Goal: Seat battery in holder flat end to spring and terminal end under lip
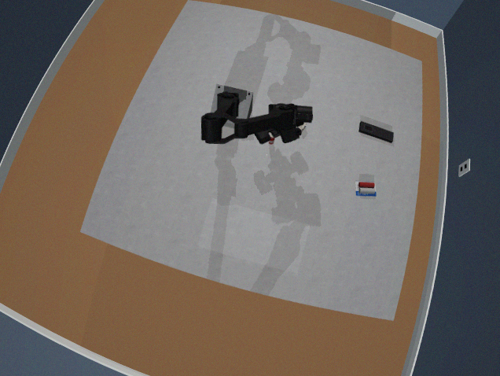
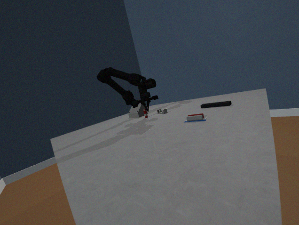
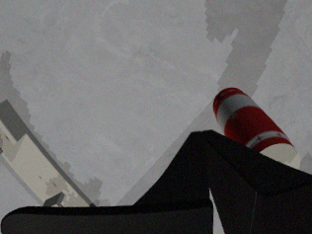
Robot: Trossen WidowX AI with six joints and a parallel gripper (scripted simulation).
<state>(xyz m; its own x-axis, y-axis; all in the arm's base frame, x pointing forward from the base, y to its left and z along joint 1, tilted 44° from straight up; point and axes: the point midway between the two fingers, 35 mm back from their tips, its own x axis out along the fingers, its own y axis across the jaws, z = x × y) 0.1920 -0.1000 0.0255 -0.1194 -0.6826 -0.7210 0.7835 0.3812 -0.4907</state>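
Now: gripper tip 2 cm past the red-and-white battery, 1 cm to the left of it and 1 cm above it. Round my gripper tip: flat black bar: 42 cm ahead, 12 cm to the left, 3 cm below.
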